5 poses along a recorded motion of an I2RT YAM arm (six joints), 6.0 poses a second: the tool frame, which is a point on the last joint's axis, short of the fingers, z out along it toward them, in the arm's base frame.
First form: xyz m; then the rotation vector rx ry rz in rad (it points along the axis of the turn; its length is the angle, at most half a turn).
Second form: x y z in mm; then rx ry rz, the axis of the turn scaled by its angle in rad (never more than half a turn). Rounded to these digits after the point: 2 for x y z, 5 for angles.
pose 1, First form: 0.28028, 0.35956, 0.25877, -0.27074, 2.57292, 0.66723
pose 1, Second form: 280.28, 359.56, 258.77, -0.27074, 2.57292, 0.66723
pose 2, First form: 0.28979, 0.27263, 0.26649, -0.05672, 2.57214, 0.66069
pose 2, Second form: 289.79, 272.63, 266.49, -0.05672, 2.57214, 0.66069
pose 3, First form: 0.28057, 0.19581, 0.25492, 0.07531, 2.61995, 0.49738
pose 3, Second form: 280.57, 195.81, 254.92, 0.07531, 2.61995, 0.49738
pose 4, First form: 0.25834, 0.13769, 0.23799, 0.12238, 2.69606, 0.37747
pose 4, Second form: 258.34, 137.69, 237.99, 0.12238, 2.69606, 0.37747
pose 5, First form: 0.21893, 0.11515, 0.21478, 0.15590, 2.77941, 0.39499
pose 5, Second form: 218.93, 115.15, 214.78, 0.15590, 2.77941, 0.39499
